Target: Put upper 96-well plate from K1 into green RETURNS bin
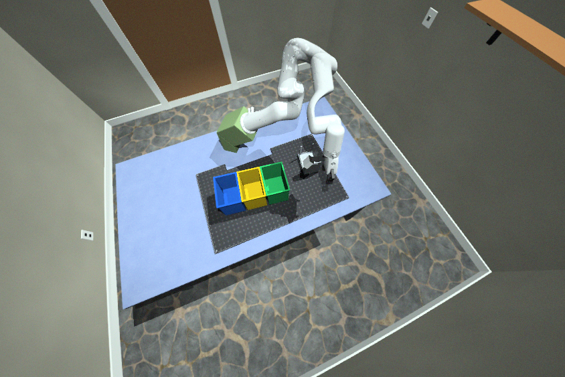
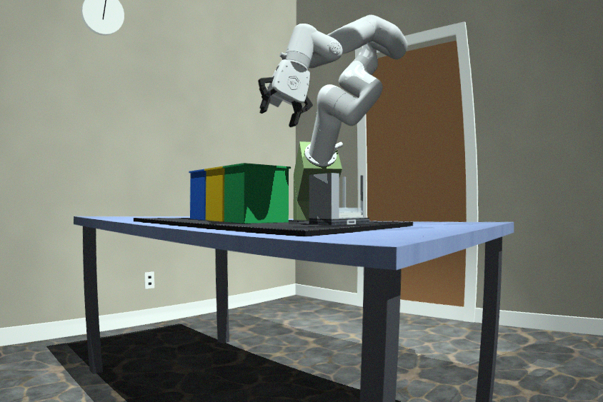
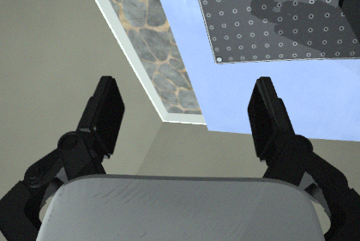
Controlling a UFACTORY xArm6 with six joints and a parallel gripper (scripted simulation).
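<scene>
Right now my hand is 25 cm above the 96-well plate, 21 cm past it and 4 cm to the left of it. Also, from my hand: blue bin (52 cm to the right, 20 cm below, 1 cm behind); yellow bin (39 cm to the right, 20 cm below, 4 cm behind); green bin (26 cm to the right, 20 cm below, 6 cm behind).
</scene>
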